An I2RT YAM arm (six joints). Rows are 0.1 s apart.
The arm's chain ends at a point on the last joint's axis. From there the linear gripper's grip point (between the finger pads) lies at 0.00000 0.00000 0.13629 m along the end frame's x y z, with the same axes.
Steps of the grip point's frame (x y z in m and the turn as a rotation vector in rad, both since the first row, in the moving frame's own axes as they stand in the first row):
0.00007, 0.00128, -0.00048, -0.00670, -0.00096, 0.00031
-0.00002, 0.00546, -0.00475, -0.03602, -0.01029, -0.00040
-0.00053, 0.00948, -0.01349, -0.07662, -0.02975, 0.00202
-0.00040, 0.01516, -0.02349, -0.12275, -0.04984, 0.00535
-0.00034, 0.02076, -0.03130, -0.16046, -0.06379, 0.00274
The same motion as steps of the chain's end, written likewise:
0.00020, 0.00037, -0.00048, -0.00670, -0.00096, 0.00031
0.00138, 0.00055, -0.00465, -0.03602, -0.01029, -0.00040
0.00353, -0.00095, -0.01303, -0.07662, -0.02975, 0.00202
0.00642, -0.00150, -0.02230, -0.12275, -0.04984, 0.00535
0.00834, -0.00099, -0.02927, -0.16046, -0.06379, 0.00274

